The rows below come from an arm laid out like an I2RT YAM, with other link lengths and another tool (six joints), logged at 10 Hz.
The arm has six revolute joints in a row. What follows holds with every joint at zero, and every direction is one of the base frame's.
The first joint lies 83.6 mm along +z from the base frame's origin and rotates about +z.
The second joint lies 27 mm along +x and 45.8 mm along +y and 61.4 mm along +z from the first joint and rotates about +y.
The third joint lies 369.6 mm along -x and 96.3 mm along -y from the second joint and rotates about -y.
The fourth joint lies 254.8 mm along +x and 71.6 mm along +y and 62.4 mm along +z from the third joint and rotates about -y.
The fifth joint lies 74 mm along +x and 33.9 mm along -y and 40.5 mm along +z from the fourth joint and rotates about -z.
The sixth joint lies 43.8 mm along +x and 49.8 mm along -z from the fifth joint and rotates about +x.
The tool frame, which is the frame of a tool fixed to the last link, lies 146 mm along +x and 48 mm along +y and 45 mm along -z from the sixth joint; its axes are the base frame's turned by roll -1.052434, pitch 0.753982 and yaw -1.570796 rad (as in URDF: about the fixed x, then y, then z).
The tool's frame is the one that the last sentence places.
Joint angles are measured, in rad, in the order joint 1, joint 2, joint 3, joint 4, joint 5, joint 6. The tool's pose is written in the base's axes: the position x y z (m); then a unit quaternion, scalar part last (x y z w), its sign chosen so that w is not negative. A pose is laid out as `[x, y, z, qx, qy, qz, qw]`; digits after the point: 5 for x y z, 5 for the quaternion.
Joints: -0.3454 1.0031 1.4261 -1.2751 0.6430 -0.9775
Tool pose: [0.07070, -0.16890, 0.40393, -0.51395, 0.60267, -0.60953, 0.03361]
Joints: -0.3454 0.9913 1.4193 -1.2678 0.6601 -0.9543
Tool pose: [0.06762, -0.16915, 0.40444, -0.49894, 0.60573, -0.61903, 0.03093]
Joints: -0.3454 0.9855 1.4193 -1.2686 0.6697 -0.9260
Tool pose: [0.06588, -0.16845, 0.40478, -0.48456, 0.61092, -0.62531, 0.03094]
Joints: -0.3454 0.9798 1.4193 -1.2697 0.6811 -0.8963
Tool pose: [0.06398, -0.16790, 0.40522, -0.46935, 0.61612, -0.63181, 0.03031]
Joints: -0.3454 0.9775 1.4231 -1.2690 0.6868 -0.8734
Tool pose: [0.06392, -0.16752, 0.40637, -0.45693, 0.61974, -0.63727, 0.03199]
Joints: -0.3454 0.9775 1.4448 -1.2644 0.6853 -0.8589
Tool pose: [0.06649, -0.16743, 0.41267, -0.44312, 0.61949, -0.64673, 0.04014]
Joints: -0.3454 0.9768 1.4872 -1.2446 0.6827 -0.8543
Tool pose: [0.07195, -0.16874, 0.42728, -0.42257, 0.61214, -0.66606, 0.05554]
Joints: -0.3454 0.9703 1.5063 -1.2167 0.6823 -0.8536
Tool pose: [0.07586, -0.17005, 0.43705, -0.40591, 0.60464, -0.68199, 0.06738]
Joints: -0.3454 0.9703 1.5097 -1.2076 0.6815 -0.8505
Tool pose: [0.07783, -0.17046, 0.43910, -0.40081, 0.60341, -0.68573, 0.07090]
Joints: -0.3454 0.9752 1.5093 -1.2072 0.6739 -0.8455
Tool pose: [0.08053, -0.16998, 0.43781, -0.40126, 0.60538, -0.68340, 0.07399]
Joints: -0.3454 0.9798 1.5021 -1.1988 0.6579 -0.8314
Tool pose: [0.08610, -0.16869, 0.43454, -0.39847, 0.60919, -0.68066, 0.08247]
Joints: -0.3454 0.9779 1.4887 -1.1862 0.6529 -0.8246
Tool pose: [0.08871, -0.16845, 0.43156, -0.39590, 0.61052, -0.68055, 0.08593]
